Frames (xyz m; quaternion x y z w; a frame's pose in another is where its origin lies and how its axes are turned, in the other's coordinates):
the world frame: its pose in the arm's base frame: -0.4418 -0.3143 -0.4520 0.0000 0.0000 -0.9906 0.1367
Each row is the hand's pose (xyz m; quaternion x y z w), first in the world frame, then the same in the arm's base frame.
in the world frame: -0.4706 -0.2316 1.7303 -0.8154 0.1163 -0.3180 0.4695
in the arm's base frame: -0.0515 0.0361 1.2783 -0.0037 -0.8237 0.5086 0.2508
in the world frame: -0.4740 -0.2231 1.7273 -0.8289 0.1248 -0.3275 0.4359
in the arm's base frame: -0.0459 0.0288 1.2753 -0.0103 -0.8382 0.4766 0.2648
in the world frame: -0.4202 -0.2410 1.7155 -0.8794 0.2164 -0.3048 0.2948
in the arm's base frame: -0.1026 0.0315 1.2635 -0.0942 -0.9007 0.3337 0.2616
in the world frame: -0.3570 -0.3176 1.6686 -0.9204 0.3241 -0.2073 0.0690
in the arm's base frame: -0.1842 0.0881 1.2166 -0.1952 -0.9561 0.0967 0.1959
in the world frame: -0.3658 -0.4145 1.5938 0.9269 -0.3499 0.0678 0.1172
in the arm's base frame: -0.2019 0.1838 1.1418 -0.2199 -0.9661 -0.1068 0.0832
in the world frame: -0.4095 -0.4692 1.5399 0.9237 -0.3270 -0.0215 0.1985
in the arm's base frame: -0.1747 0.2483 1.0879 -0.1977 -0.9597 -0.1996 0.0058
